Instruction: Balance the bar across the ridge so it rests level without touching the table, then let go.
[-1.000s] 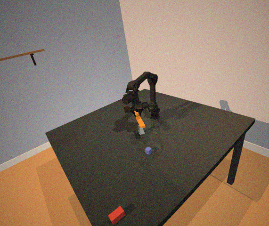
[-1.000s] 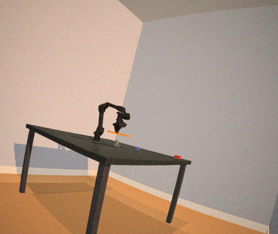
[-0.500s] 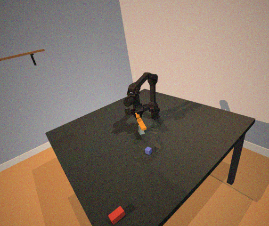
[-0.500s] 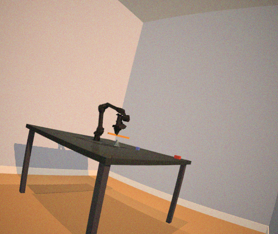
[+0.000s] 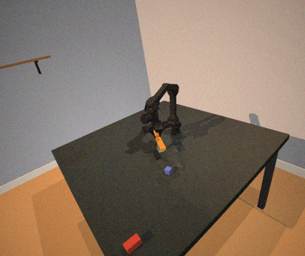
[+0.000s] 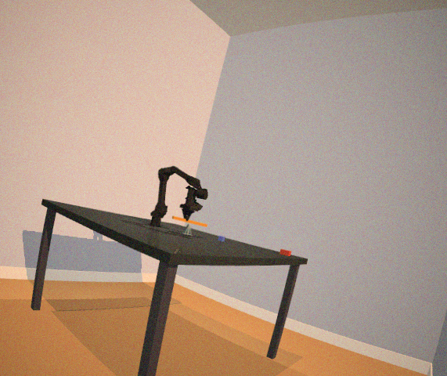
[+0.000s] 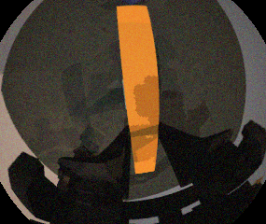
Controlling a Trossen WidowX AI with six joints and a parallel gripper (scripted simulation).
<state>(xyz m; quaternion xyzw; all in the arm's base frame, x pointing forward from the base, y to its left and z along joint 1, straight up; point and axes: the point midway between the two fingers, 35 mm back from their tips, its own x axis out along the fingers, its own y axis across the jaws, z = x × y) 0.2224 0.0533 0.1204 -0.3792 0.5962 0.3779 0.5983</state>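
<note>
My gripper tip is now 10 mm short of the orange bar and 30 mm to the right of it. Also, from my gripper tip: red block: 520 mm ahead, 450 mm to the left, 70 mm below; then blue cube: 130 mm ahead, 240 mm to the left, 70 mm below.
</note>
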